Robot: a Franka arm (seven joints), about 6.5 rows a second.
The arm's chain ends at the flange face. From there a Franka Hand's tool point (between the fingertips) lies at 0.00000 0.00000 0.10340 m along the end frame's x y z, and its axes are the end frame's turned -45 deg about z.
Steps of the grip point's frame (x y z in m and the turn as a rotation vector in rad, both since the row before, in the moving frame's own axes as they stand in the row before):
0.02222 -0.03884 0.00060 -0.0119 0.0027 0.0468
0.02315 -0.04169 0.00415 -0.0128 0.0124 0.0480
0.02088 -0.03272 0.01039 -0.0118 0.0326 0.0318
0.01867 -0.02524 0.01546 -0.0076 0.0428 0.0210
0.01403 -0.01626 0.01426 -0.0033 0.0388 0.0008
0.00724 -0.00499 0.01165 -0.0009 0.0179 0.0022
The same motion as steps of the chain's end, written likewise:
-0.01280 -0.04387 0.00061 -0.0065 0.0103 0.0468
-0.01495 -0.04592 0.00417 -0.0003 0.0178 0.0480
-0.01164 -0.03643 0.01045 0.0147 0.0314 0.0318
-0.00836 -0.02852 0.01556 0.0249 0.0356 0.0210
-0.00466 -0.01882 0.01434 0.0251 0.0298 0.0008
0.00022 -0.00741 0.01167 0.0120 0.0133 0.0022

